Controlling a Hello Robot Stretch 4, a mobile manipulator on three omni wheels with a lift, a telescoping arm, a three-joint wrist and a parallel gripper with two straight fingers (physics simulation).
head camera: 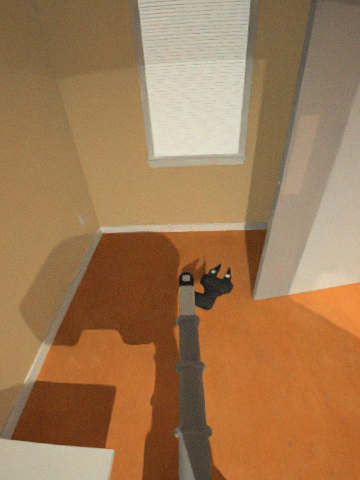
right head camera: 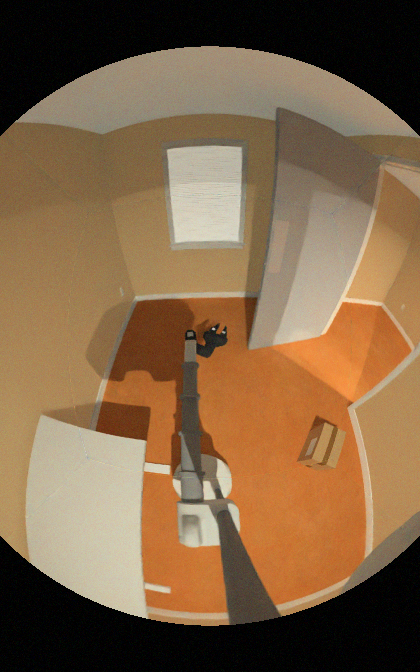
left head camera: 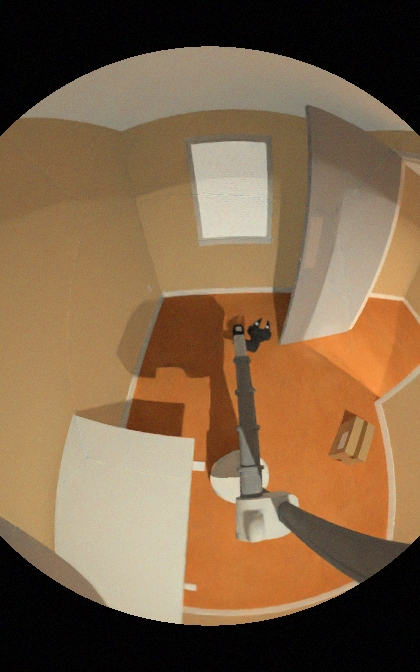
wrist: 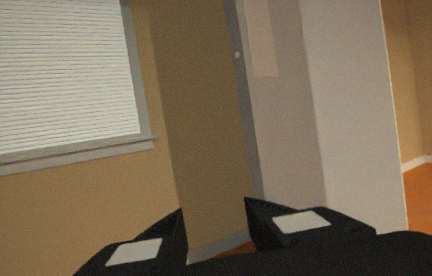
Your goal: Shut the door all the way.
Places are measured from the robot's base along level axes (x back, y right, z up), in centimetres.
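Pixels of known places: gripper, between the fingertips: [head camera: 224, 267] [wrist: 216, 221].
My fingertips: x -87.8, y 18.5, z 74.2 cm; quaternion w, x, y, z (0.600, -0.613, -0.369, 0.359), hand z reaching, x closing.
Behind a point stands the place of what it marks.
The door [head camera: 325, 200] @(z 84.3, x -128.4, y 84.5 cm) [left head camera: 345, 225] [right head camera: 315, 225] [wrist: 350, 125] @(z 72.5, x -130.9, y 105.2 cm) is a tall, pale grey panel standing open into the room, right of the window. Its free edge faces the window wall, and a small light latch spot shows on that edge in the wrist view. My gripper [head camera: 224, 267] @(z 74.2, x -87.8, y 18.5 cm) [left head camera: 263, 320] [right head camera: 220, 327] [wrist: 216, 221] @(z 74.2, x -87.8, y 18.5 cm) is open and empty at the end of the extended arm. It is left of the door's free edge and apart from it. In the wrist view the door edge rises behind the right finger. No door handle can be made out.
A window [head camera: 197, 100] @(z 127.4, x -224.5, y 16.1 cm) is in the far wall. A cardboard box [left head camera: 352, 440] [right head camera: 322, 446] lies on the floor at the right. A white table [left head camera: 125, 515] [right head camera: 85, 510] stands left of my base. A doorway opening and wall corner are at the right, beyond the door.
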